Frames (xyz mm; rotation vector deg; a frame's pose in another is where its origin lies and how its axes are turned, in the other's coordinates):
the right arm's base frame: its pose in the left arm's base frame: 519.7 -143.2 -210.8 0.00 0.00 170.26
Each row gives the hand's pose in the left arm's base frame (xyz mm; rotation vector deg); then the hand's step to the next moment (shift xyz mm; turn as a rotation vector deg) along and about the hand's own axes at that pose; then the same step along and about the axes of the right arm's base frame.
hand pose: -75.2 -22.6 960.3 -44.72 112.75 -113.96
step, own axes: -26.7 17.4 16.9 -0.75 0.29 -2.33
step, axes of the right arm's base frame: -27.4 -3.0 -23.3 1.04 -2.21 -0.33
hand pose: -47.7 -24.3 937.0 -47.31 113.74 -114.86
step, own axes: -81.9 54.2 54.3 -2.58 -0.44 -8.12
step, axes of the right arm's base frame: -82.7 -5.4 -75.6 3.33 -7.85 0.28
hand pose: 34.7 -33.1 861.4 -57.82 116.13 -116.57
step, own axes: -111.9 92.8 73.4 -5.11 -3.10 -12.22
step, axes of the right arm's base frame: -90.7 1.2 -135.2 3.32 -13.01 2.20
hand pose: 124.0 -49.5 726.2 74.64 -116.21 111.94
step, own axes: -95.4 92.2 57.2 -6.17 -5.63 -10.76
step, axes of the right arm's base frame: -39.0 4.8 -139.0 0.44 -13.20 3.35
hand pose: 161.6 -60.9 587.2 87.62 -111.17 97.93
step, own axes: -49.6 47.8 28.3 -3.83 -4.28 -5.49
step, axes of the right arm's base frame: -2.6 1.3 -74.4 -1.01 -7.57 2.19
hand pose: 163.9 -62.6 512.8 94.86 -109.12 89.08
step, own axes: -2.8 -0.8 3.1 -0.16 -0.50 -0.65
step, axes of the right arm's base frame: -3.2 0.0 -2.8 -0.04 -0.70 0.46
